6 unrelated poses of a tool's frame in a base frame.
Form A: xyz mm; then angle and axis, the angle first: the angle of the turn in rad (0 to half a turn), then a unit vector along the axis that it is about.
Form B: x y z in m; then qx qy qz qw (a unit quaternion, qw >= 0). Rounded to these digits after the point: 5 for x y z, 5 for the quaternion.
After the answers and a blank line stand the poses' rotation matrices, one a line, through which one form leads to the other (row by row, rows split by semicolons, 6 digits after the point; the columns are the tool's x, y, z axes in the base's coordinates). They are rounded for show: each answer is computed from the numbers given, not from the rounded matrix.
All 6 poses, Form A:
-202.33 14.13 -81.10 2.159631 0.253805 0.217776 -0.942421
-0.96 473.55 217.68 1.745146 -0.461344 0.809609 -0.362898
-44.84 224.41 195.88 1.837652 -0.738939 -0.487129 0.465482
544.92 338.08 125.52 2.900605 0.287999 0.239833 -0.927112
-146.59 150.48 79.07 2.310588 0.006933 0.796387 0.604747
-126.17 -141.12 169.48 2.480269 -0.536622 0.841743 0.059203
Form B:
-0.20233 0.01413 -0.08110 0.22382 0.19205 -0.83109 0.47149
-0.00096 0.47355 0.21768 -0.35338 0.62015 -0.27797 0.64286
-0.04484 0.22441 0.19588 -0.58738 -0.38721 0.37001 0.60675
0.54492 0.33808 0.12552 0.28591 0.23809 -0.92039 0.12020
-0.14659 0.15048 0.07907 0.00634 0.72863 0.55329 0.40365
-0.12617 -0.14112 0.16948 -0.50755 0.79614 0.05600 0.32467

-0.455199 0.869677 -0.190936; -0.697736 -0.481626 -0.530285; -0.553136 -0.108162 0.826040
0.076291 -0.080904 0.993798; -0.795696 0.595701 0.109579; -0.600872 -0.799121 -0.018928
0.426320 0.005874 -0.904553; 0.903886 0.036170 0.426241; 0.035221 -0.999328 0.010111
-0.807613 0.357414 -0.469060; -0.085119 -0.857725 -0.507013; -0.583538 -0.369544 0.723132
-0.674054 -0.437428 0.595238; 0.455915 0.387657 0.801164; -0.581200 0.811406 -0.061871
-0.273962 -0.844529 0.460125; -0.771809 0.478511 0.418734; -0.573808 -0.240411 -0.782909

